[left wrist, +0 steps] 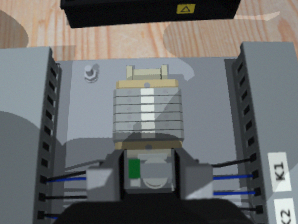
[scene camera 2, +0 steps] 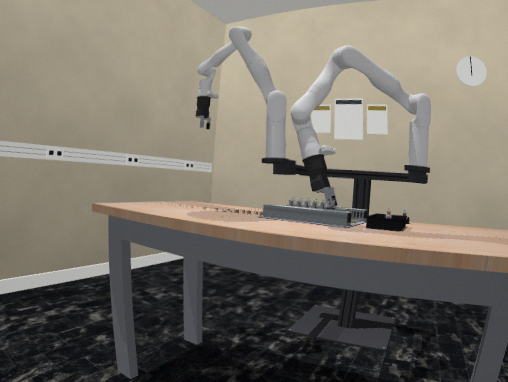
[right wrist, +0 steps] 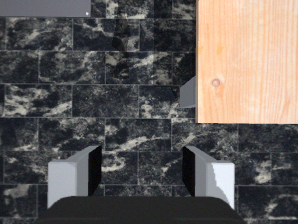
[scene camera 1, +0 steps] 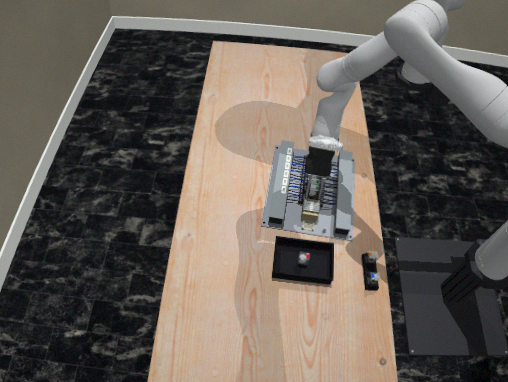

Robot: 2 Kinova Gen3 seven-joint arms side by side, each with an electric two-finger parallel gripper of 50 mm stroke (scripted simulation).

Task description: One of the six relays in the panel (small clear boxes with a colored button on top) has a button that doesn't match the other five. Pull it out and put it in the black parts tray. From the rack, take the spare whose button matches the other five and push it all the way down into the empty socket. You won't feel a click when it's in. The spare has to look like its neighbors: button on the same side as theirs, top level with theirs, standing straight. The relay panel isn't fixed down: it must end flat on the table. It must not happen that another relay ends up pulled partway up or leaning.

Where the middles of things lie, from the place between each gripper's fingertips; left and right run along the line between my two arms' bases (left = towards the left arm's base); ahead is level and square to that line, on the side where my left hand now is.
Labels:
The relay panel (scene camera 1: pixel 300 213) lies 10 mm behind my left hand (scene camera 2: pixel 332 206), 50 mm to the right of it and 40 mm below it. From my left hand the other things lie so: black parts tray (scene camera 1: pixel 320 269): 50 mm ahead, 200 mm to the left, 50 mm below.
My right gripper is now 400 mm short of the relay panel, 730 mm to the right of it and 390 mm above it. Also, from my right hand: black parts tray 460 mm ahead, 980 mm to the left, 390 mm below.

